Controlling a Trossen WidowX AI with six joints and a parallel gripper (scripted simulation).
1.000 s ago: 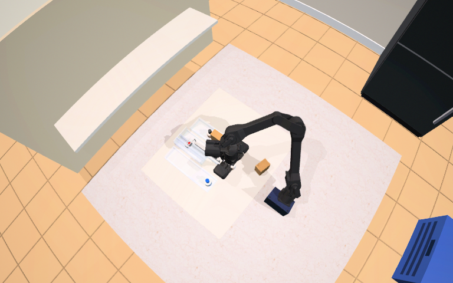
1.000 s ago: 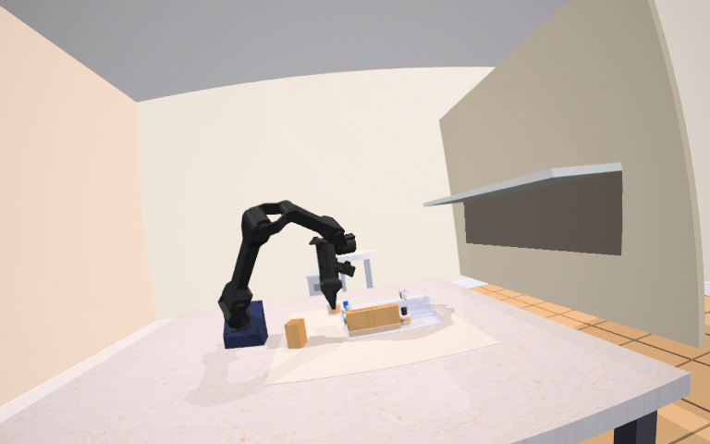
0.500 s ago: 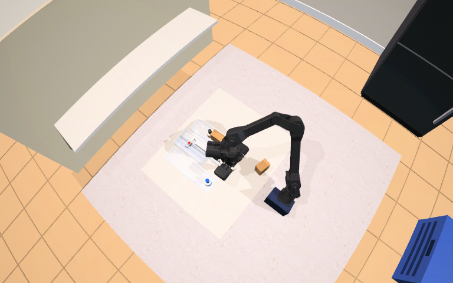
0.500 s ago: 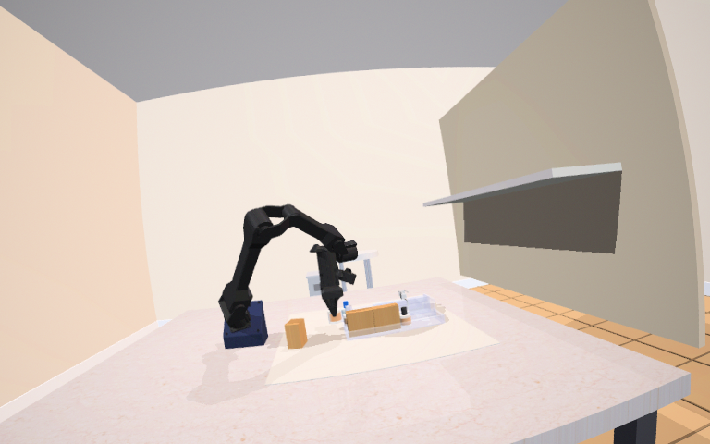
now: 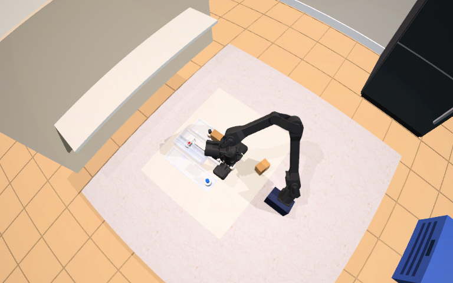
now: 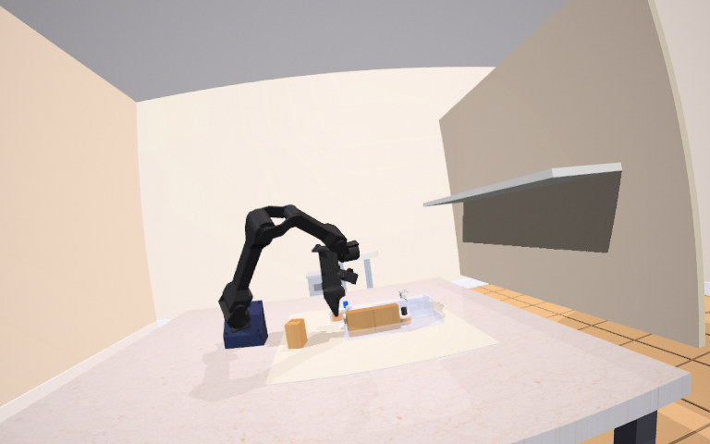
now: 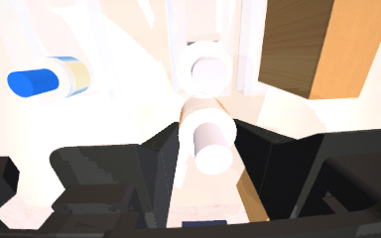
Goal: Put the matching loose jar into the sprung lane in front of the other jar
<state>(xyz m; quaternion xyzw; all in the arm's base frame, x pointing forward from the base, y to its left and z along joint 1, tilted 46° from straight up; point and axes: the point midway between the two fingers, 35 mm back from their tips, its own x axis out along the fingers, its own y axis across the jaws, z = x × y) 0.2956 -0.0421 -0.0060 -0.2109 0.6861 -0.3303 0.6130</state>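
My gripper tip is now 190 mm short of the clear lane rack and 30 mm above it. Also, from my gripper tip: red dot: 230 mm ahead, 10 mm to the left, 20 mm above.
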